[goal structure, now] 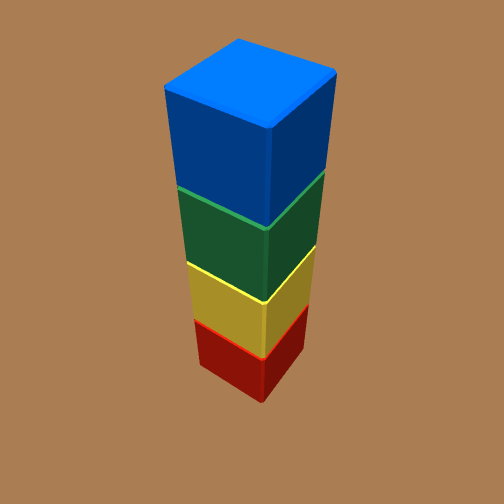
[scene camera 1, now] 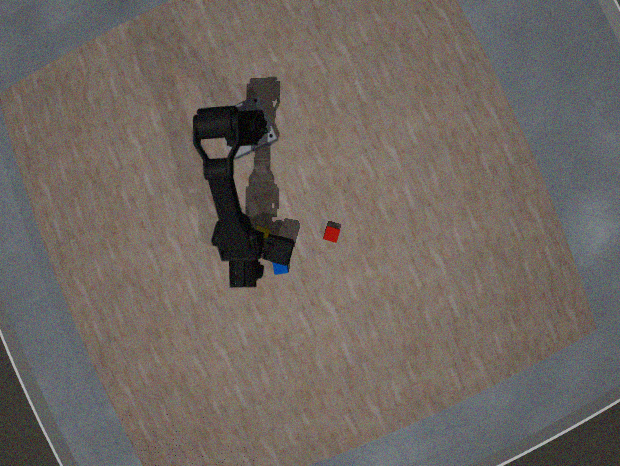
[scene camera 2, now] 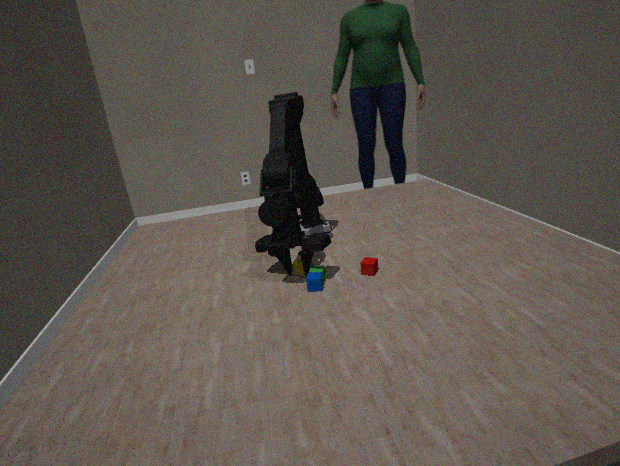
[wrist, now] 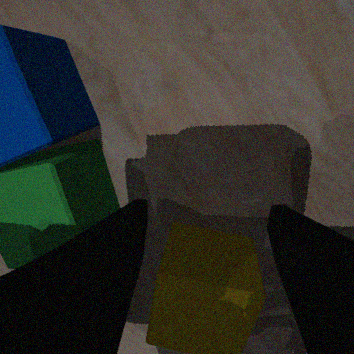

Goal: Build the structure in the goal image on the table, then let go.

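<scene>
My gripper [scene camera 2: 298, 274] [wrist: 208, 213] is open and low, its fingers on either side of the yellow cube with gaps to both. The yellow cube [scene camera 2: 299, 267] [wrist: 205, 290] is in shadow; in scene camera 1 a bit of the yellow cube [scene camera 1: 263, 230] shows beside the arm. The blue cube [scene camera 1: 281, 269] [scene camera 2: 314, 282] [wrist: 25, 90] lies beside the green cube [scene camera 2: 317, 272] [wrist: 30, 195], which is close to the left finger in the wrist view. The red cube [scene camera 1: 331, 233] [scene camera 2: 369, 266] stands apart from the others. The green cube is hidden in scene camera 1.
The arm's grey base plate [scene camera 1: 271, 135] [scene camera 2: 316, 229] is behind the cubes. The arm [scene camera 1: 228, 200] [scene camera 2: 285, 145] reaches over the wood-grained table top [scene camera 1: 426, 250] [scene camera 2: 400, 360]. A person in a green top [scene camera 2: 376, 45] stands beyond the table.
</scene>
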